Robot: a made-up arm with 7 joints.
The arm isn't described. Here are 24 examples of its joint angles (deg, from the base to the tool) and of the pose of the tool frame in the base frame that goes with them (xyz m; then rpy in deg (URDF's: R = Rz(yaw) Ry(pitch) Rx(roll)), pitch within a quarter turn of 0, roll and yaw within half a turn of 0).
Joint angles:
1: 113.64 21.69 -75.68 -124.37 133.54 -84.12 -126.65
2: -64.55 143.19 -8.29 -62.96 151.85 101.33 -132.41
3: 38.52 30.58 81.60 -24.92 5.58 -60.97 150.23
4: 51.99 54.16 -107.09 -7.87 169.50 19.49 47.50
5: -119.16 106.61 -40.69 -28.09 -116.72 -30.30 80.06
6: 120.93 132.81 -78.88 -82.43 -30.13 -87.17 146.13
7: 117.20 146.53 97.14 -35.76 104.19 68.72 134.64
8: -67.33 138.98 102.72 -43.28 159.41 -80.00 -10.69
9: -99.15 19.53 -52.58 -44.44 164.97 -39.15 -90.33
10: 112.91 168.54 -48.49 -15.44 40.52 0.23 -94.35
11: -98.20 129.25 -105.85 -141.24 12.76 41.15 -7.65
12: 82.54 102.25 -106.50 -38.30 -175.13 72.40 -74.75
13: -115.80 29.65 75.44 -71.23 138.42 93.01 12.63
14: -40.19 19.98 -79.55 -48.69 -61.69 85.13 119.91
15: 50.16 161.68 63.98 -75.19 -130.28 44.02 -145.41
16: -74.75 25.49 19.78 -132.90 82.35 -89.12 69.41
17: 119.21 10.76 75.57 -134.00 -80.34 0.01 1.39
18: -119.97 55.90 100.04 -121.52 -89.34 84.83 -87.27
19: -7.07 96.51 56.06 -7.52 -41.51 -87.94 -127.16
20: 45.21 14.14 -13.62 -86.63 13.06 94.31 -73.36
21: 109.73 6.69 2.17 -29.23 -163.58 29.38 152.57
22: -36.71 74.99 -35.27 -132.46 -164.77 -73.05 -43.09
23: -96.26 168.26 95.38 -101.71 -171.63 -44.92 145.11
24: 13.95 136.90 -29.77 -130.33 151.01 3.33 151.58
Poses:
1: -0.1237 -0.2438 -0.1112 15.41 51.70 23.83
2: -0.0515 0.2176 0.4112 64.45 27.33 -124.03
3: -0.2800 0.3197 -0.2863 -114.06 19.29 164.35
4: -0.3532 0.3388 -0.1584 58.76 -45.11 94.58
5: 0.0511 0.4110 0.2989 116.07 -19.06 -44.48
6: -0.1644 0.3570 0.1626 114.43 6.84 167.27
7: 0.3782 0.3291 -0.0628 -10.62 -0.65 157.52
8: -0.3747 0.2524 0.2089 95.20 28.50 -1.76
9: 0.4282 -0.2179 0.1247 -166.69 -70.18 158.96
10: 0.3590 0.3598 -0.0826 -75.58 -42.98 132.80
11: 0.2059 0.1058 0.0026 77.26 13.65 -80.89
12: -0.2337 0.4115 0.1703 81.20 53.07 111.02
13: 0.2402 0.2422 0.2957 113.03 -49.40 84.24
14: 0.3145 -0.0929 -0.3654 142.67 -64.80 -120.92
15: 0.4072 -0.0574 0.1640 91.23 -38.87 -167.54
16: 0.1139 0.0117 0.2374 88.90 -9.98 17.36
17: -0.1138 0.2219 0.0715 -60.45 73.91 -176.09
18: -0.0408 0.3017 0.0237 -23.96 -24.45 68.17
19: 0.0278 0.5066 0.0845 -115.88 36.50 65.91
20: 0.0178 0.0432 -0.4119 -52.37 10.88 -75.58
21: -0.4972 -0.1142 -0.0032 33.34 49.43 23.99
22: 0.2630 -0.0318 -0.0123 -67.76 -28.95 86.22
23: -0.3311 -0.1230 -0.1145 -77.24 -10.06 -69.38
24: 0.2018 0.1624 -0.0869 6.19 27.02 175.66
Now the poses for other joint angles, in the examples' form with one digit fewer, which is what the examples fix.
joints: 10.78 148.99 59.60 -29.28 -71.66 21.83 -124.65
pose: 0.141 0.161 0.463 -176.8 -0.8 137.1
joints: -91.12 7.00 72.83 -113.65 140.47 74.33 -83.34
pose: 0.205 0.199 0.171 133.3 42.6 138.2
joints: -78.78 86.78 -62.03 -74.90 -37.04 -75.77 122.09
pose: 0.387 0.173 0.129 -0.9 -49.3 -67.8
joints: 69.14 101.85 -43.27 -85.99 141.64 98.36 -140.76
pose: -0.152 0.336 -0.193 -93.3 -22.4 -24.0
